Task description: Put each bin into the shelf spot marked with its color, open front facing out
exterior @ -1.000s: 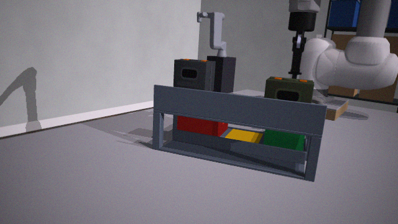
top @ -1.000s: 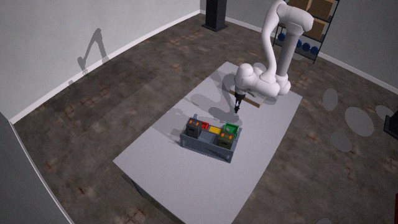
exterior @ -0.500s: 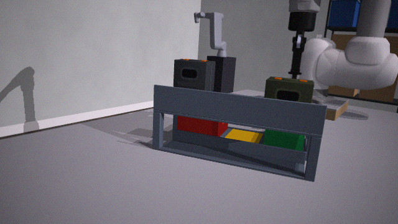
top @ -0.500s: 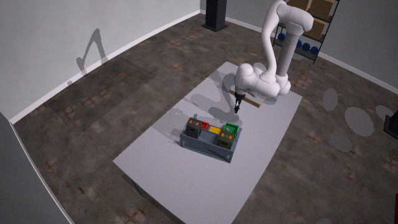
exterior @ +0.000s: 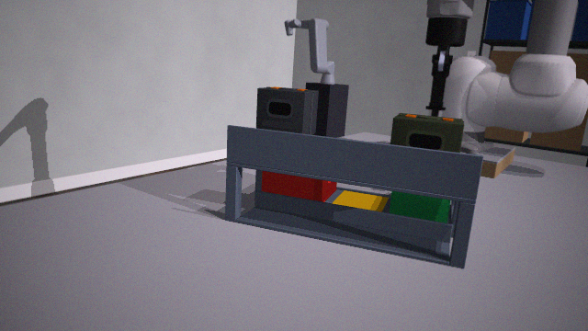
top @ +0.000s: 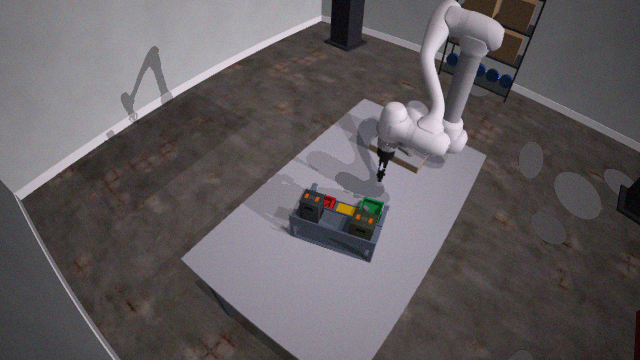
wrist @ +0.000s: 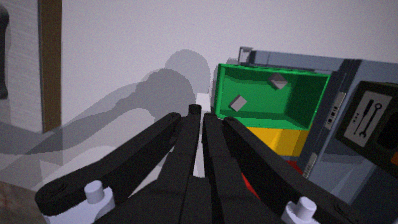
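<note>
My gripper is now 110 mm short of the green bin, 40 mm to the right of it and 110 mm above it. The rest, counted from my hand: olive box (250 mm ahead, 100 mm to the left, 10 mm below); red bin (250 mm ahead, 150 mm to the right, 110 mm below); dark grey box (330 mm ahead, 110 mm to the right, 10 mm above).
</note>
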